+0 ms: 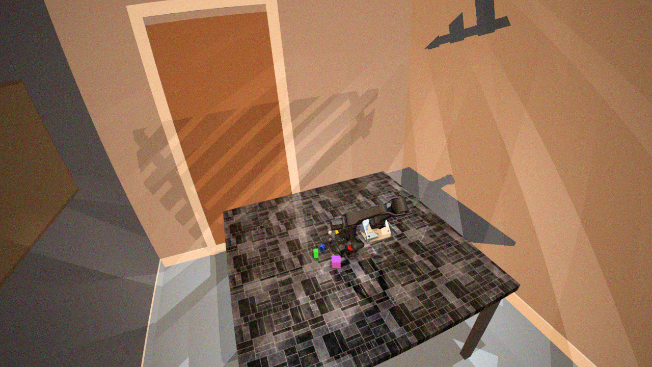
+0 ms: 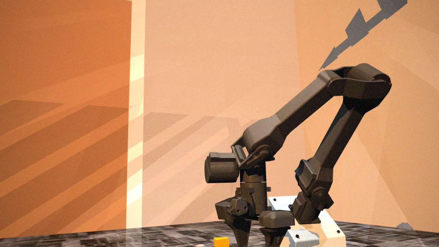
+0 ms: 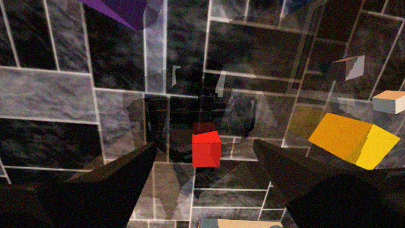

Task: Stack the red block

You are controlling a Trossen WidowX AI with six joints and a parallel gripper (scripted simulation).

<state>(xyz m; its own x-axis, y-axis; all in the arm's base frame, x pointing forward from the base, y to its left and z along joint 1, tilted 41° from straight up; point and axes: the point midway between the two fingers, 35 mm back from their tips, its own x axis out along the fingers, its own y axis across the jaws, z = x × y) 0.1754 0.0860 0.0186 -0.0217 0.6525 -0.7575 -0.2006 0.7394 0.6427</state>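
Right now the red block is right at my gripper tip. Round my gripper tip: yellow block 30 mm ahead, 130 mm to the right, 10 mm above; then blue block 140 mm ahead, 50 mm to the right; then magenta block 110 mm ahead, 80 mm to the left, 10 mm above.
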